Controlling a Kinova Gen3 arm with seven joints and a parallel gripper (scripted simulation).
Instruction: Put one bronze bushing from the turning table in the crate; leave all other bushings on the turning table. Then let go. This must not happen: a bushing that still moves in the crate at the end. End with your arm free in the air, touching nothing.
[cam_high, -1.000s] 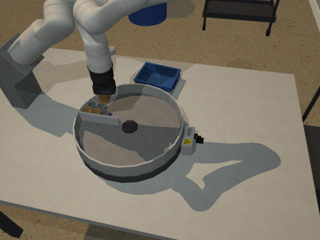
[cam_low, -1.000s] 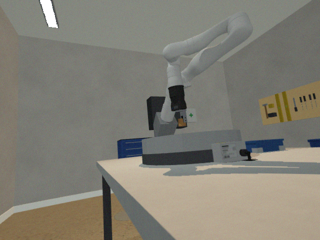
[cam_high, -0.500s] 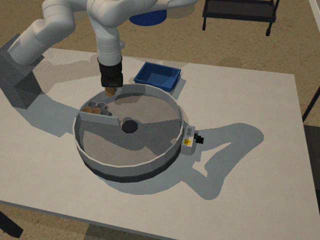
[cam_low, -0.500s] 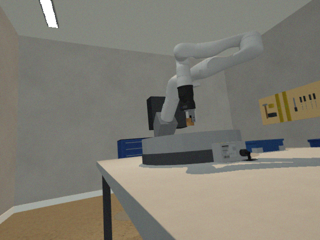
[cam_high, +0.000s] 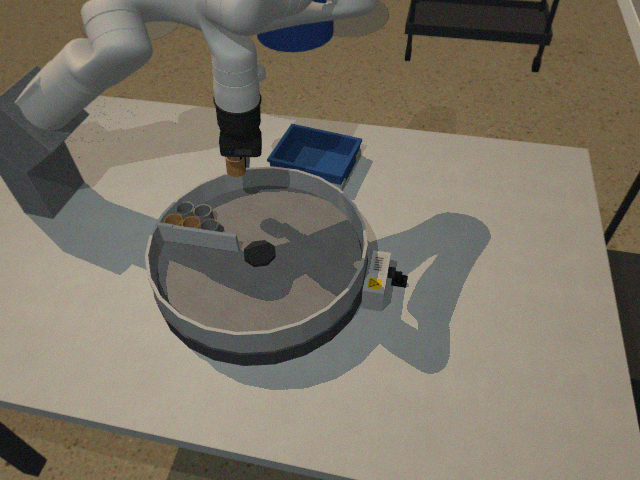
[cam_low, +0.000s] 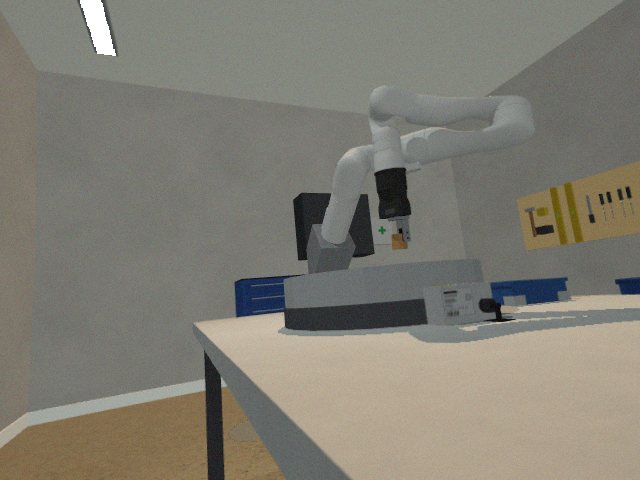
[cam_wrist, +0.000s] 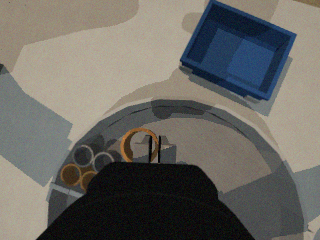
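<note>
Right now the blue crate is 20 cm to the left of my hand, 17 cm below it and 13 cm ahead of it. Also, from my hand: turning table: 14 cm to the right, 14 cm below, 5 cm ahead.
</note>
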